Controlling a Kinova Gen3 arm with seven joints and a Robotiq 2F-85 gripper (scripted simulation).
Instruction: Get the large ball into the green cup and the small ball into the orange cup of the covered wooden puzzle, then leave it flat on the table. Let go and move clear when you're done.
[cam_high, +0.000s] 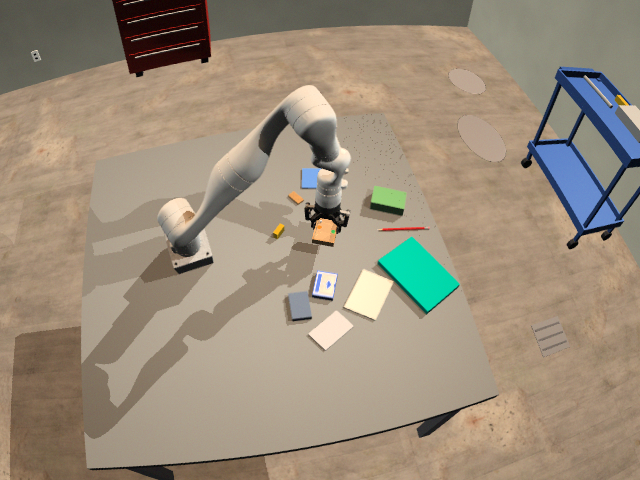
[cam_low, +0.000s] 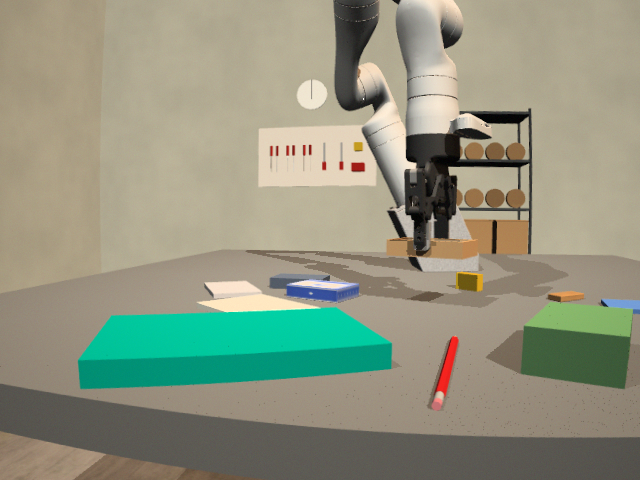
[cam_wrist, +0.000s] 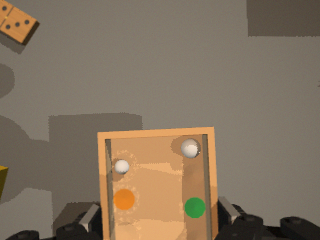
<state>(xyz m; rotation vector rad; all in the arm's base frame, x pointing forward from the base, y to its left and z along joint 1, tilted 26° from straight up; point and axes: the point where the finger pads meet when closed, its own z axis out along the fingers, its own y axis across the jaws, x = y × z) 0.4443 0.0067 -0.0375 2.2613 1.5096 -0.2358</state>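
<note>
The covered wooden puzzle lies 2 cm below my hand. From my hand the other things lie so: yellow block (14 cm behind, 7 cm to the left, 8 cm below); grey box (13 cm behind, 22 cm to the right, 8 cm below); cream sheet (9 cm ahead, 22 cm to the right, 9 cm below).
</note>
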